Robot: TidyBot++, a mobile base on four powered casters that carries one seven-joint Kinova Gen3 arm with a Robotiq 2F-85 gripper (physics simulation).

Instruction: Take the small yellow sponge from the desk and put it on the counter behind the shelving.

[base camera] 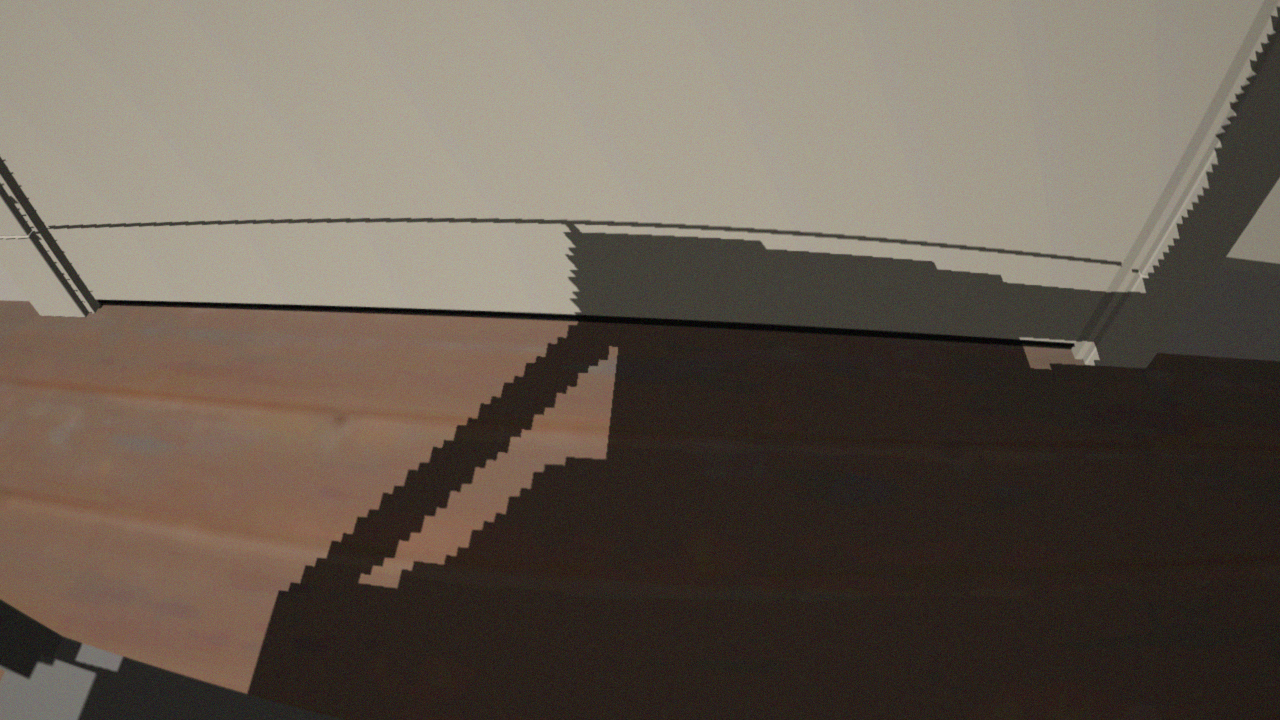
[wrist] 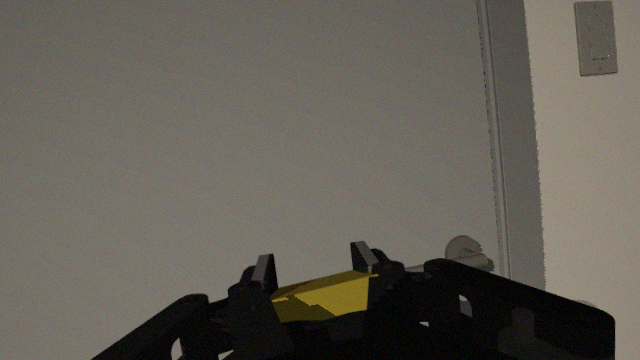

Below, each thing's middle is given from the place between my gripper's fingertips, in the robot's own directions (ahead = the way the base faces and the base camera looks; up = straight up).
Now: the small yellow sponge [wrist: 319, 299] 50 mm below my hand and 40 mm behind it.
